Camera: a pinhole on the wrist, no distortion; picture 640 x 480 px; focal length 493.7 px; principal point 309.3 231.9 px. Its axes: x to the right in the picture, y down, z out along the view. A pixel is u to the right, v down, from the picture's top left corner.
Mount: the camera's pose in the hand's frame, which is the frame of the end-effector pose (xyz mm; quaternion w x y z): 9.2 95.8 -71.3 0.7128 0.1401 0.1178 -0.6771
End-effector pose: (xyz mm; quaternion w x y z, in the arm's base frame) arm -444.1 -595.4 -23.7 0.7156 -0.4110 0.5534 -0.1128
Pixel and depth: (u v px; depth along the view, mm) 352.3 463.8 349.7
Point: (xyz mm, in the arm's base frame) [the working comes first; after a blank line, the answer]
In the camera's frame: 30.5 164.3 349.7

-146.8 -614.8 -91.8
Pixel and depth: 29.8 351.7 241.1
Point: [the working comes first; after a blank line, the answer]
In the camera's frame: -136.5 58.5 241.1

-283.8 -445.8 -151.0
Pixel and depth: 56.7 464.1 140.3
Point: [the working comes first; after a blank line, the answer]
In the camera's frame: -71.8 66.0 140.3

-375.5 -523.2 -149.1
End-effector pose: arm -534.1 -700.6 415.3 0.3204 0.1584 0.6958 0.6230
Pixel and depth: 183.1 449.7 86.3
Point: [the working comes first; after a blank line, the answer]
In the camera's frame: -22.1 38.1 86.3

-570.5 -643.9 488.3
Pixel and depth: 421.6 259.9 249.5
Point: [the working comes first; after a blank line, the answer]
In the camera's frame: 56.8 14.2 249.5

-450.3 -587.1 362.8
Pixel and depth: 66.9 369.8 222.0
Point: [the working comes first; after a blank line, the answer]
In the camera's frame: -109.0 62.0 222.0

-486.4 -506.7 513.6
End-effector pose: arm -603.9 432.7 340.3 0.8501 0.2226 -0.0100 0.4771
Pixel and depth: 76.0 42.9 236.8
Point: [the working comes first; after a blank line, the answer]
In the camera's frame: -111.9 -90.7 236.8

-708.6 335.3 527.6
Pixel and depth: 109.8 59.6 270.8
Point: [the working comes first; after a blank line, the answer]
In the camera's frame: -109.4 -94.5 270.8

-693.0 313.2 548.8
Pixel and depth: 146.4 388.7 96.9
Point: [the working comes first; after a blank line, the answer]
In the camera's frame: -32.0 30.8 96.9

-653.2 490.5 411.2
